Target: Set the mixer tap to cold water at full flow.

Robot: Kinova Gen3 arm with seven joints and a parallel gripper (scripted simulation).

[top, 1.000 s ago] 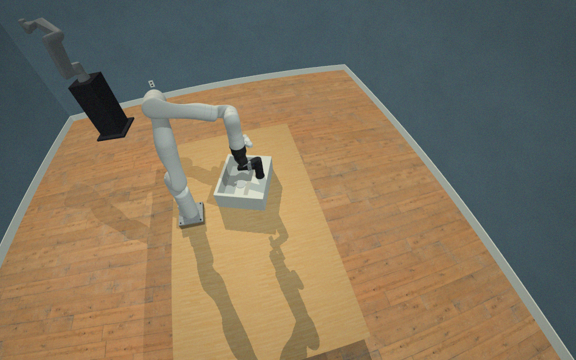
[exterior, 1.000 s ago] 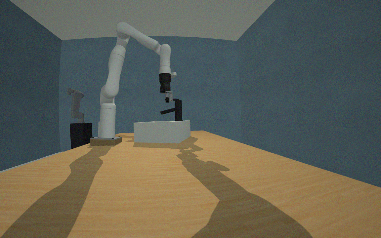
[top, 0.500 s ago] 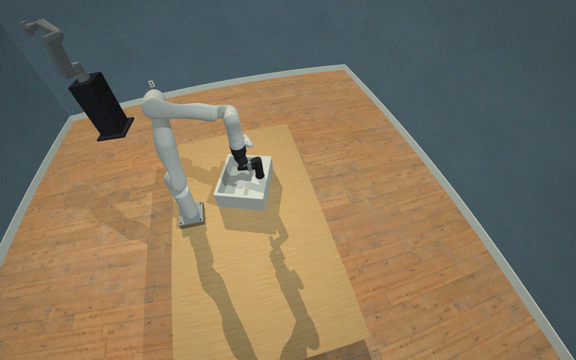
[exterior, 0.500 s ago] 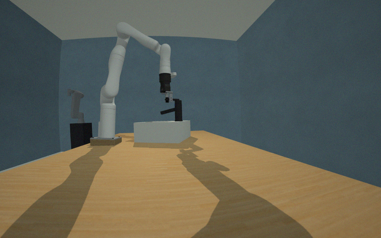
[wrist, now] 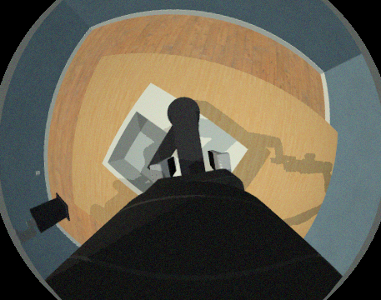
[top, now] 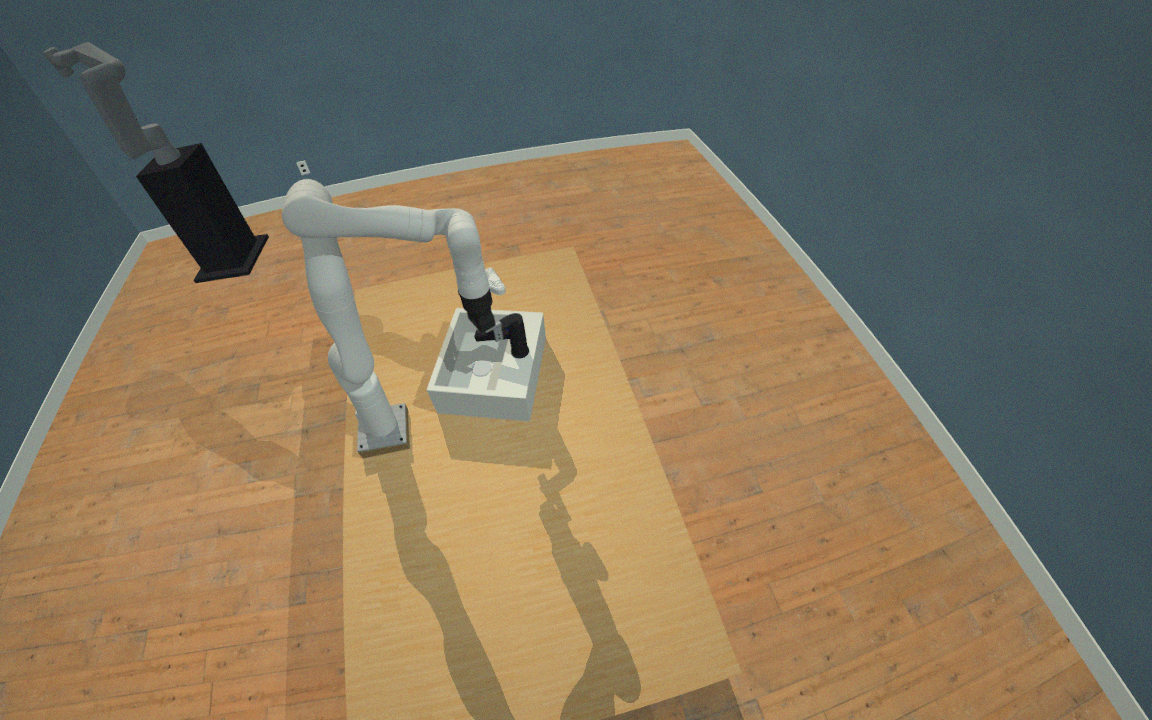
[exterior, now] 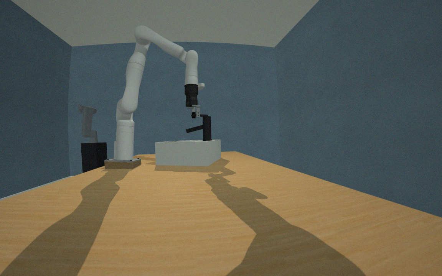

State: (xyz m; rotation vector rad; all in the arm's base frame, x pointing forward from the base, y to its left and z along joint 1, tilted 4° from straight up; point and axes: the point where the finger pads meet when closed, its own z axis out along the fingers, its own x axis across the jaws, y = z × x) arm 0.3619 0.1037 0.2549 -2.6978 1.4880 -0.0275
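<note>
Now: the lever 2 cm ahead of my hand and 1 cm to the left of it. Also, from my hand: white basin 23 cm below, 6 cm to the left, 6 cm behind.
</note>
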